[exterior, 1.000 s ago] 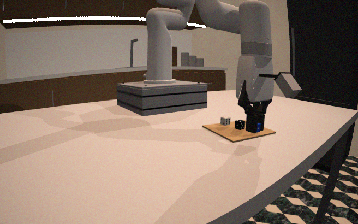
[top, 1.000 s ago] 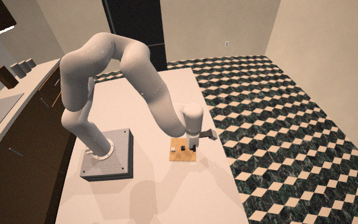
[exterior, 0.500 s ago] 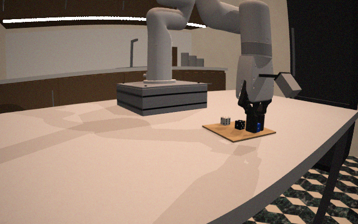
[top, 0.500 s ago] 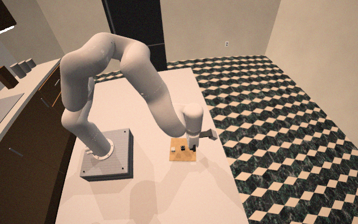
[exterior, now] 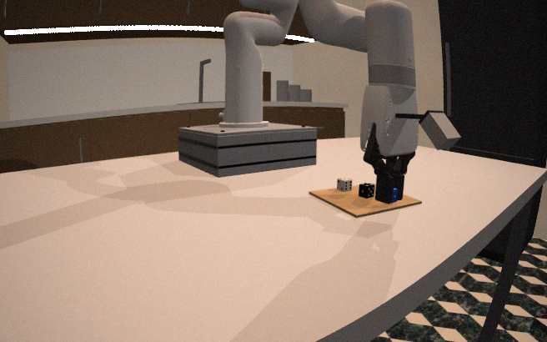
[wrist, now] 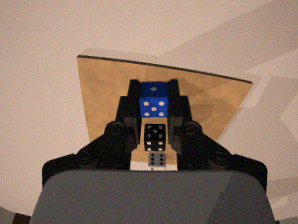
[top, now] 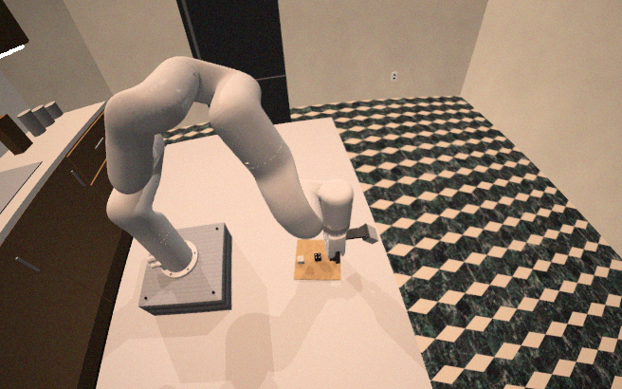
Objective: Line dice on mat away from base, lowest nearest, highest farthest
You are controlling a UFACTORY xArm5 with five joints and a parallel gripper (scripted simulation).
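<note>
Right now my hand is 1 cm above the blue die. Round my hand: black die (5 cm behind, 2 cm below, 1 cm to the left); then tan mat (5 cm behind, 3 cm below, 1 cm to the left); then white die (10 cm behind, 2 cm to the left, 2 cm below).
</note>
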